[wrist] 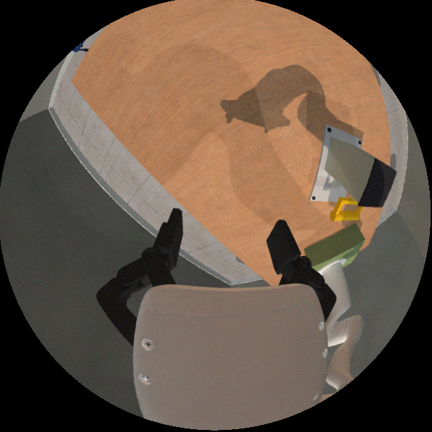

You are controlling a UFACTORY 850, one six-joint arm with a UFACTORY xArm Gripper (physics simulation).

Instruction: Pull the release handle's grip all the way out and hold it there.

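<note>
You can see the gripper (229, 226) here, and there's a base plate (325, 188) as well.
</note>
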